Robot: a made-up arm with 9 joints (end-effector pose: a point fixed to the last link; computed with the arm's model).
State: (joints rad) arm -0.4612 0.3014 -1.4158 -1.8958 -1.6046 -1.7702 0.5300 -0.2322 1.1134
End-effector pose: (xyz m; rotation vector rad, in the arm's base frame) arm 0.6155 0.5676 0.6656 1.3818 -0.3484 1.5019
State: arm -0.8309 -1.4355 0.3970 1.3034 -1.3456 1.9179 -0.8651 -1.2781 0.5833
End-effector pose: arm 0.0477 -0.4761 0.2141 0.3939 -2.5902 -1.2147
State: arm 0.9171 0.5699 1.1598 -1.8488 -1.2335 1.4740 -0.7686 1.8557 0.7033
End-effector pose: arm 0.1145 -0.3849 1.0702 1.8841 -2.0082 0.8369
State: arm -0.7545 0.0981 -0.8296 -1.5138 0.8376 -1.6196 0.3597 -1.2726 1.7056
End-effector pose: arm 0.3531 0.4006 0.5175 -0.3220 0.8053 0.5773
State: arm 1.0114 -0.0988 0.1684 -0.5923 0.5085 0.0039 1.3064 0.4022 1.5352
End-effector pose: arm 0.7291 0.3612 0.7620 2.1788 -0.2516 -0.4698
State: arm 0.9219 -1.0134 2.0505 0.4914 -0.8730 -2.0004 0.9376 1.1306 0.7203
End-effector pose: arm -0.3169 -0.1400 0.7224 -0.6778 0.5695 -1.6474
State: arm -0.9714 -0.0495 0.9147 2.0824 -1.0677 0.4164 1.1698 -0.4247 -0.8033
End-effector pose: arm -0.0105 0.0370 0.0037 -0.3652 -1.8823 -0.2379
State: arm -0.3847 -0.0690 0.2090 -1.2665 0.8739 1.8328 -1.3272 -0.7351 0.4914
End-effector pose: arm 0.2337 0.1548 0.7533 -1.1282 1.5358 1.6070
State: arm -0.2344 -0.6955 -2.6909 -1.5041 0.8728 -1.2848 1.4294 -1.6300 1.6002
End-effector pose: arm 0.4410 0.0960 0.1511 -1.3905 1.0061 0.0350
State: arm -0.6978 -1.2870 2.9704 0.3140 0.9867 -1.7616 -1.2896 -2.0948 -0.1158
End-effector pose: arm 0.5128 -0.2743 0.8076 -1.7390 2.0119 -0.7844
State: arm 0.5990 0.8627 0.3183 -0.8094 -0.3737 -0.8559 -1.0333 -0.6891 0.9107
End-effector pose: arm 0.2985 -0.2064 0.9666 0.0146 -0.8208 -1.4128
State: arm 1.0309 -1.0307 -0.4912 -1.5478 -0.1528 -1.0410 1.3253 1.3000 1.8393
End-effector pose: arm 0.9868 0.3030 0.7456 2.2235 -1.1476 -0.3901
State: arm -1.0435 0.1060 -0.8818 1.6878 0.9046 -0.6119 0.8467 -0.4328 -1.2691
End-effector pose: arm 0.5343 -0.5212 0.2844 0.2333 -1.3550 0.6830
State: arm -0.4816 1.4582 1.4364 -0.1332 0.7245 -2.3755 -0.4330 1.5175 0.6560
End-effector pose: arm -0.4268 0.2665 0.7306 0.6913 1.7762 -0.0315
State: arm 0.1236 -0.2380 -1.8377 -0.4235 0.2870 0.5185 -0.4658 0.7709 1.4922
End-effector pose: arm 0.2714 -0.0737 0.0114 -1.2729 0.9952 0.7443
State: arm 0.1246 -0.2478 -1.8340 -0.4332 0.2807 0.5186 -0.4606 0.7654 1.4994
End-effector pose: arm 0.2730 -0.0704 0.0087 -1.2653 0.9990 0.7462
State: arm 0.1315 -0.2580 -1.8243 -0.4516 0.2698 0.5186 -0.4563 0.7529 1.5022
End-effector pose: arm 0.2753 -0.0635 0.0057 -1.2485 1.0048 0.7367
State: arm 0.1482 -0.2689 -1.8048 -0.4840 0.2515 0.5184 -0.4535 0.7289 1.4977
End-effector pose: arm 0.2786 -0.0507 0.0024 -1.2164 1.0139 0.7089
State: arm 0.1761 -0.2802 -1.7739 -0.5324 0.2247 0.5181 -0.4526 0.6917 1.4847
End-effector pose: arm 0.2838 -0.0310 -0.0005 -1.1666 1.0276 0.6609
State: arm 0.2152 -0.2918 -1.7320 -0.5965 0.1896 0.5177 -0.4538 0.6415 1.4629
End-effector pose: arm 0.2921 -0.0047 -0.0014 -1.0993 1.0463 0.5941
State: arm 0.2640 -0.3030 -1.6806 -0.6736 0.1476 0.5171 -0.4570 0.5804 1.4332
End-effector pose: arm 0.3052 0.0264 0.0012 -1.0169 1.0694 0.5131
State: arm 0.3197 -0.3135 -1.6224 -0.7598 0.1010 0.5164 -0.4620 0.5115 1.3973
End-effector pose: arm 0.3243 0.0595 0.0089 -0.9241 1.0954 0.4242
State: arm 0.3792 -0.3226 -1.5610 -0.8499 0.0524 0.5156 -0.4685 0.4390 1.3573
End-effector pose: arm 0.3496 0.0904 0.0223 -0.8267 1.1221 0.3337
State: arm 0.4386 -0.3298 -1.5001 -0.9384 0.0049 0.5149 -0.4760 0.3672 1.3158
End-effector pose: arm 0.3795 0.1155 0.0408 -0.7313 1.1470 0.2474
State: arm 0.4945 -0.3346 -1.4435 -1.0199 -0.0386 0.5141 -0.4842 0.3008 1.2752
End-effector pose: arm 0.4112 0.1322 0.0622 -0.6438 1.1675 0.1695
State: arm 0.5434 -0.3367 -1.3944 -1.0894 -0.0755 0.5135 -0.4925 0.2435 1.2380
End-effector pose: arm 0.4410 0.1405 0.0841 -0.5699 1.1829 0.1029
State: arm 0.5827 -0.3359 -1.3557 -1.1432 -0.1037 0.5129 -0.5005 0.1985 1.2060
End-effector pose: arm 0.4657 0.1418 0.1035 -0.5136 1.1924 0.0487
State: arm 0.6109 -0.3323 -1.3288 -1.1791 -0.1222 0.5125 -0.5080 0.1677 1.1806
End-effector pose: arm 0.4834 0.1391 0.1184 -0.4769 1.1968 0.0076
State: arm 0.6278 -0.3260 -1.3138 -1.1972 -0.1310 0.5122 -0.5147 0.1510 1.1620
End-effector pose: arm 0.4937 0.1348 0.1279 -0.4594 1.1969 -0.0216
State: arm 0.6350 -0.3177 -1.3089 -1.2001 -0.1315 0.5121 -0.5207 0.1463 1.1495
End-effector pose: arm 0.4975 0.1304 0.1324 -0.4581 1.1940 -0.0404
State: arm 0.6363 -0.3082 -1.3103 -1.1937 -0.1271 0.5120 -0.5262 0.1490 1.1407
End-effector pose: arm 0.4974 0.1264 0.1339 -0.4667 1.1893 -0.0528
